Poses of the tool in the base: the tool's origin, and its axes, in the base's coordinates. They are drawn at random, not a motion.
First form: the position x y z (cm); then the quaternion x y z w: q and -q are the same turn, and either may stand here.
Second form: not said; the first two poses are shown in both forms.
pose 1, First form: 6.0 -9.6 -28.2 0.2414 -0.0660 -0.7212 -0.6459
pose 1, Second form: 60 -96 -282 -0.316 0.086 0.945 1.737
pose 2, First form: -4.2 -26.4 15.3 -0.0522 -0.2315 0.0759 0.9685
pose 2, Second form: -42 -264 153 -0.210 -0.929 0.305 0.504
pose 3, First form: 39.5 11.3 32.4 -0.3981 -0.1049 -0.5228 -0.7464
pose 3, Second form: 395 113 324 0.598 0.158 0.786 1.456
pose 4, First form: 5.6 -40.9 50.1 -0.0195 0.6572 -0.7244 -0.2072
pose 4, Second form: 56 -409 501 0.020 -0.672 0.740 2.724
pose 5, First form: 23.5 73.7 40.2 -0.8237 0.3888 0.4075 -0.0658
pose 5, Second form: 235 737 402 0.825 -0.390 -0.408 3.010
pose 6, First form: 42.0 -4.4 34.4 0.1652 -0.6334 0.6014 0.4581
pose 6, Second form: 420 -44 344 0.186 -0.713 0.677 2.190
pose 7, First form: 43.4 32.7 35.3 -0.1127 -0.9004 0.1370 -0.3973
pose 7, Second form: 434 327 353 0.123 0.981 -0.149 2.324
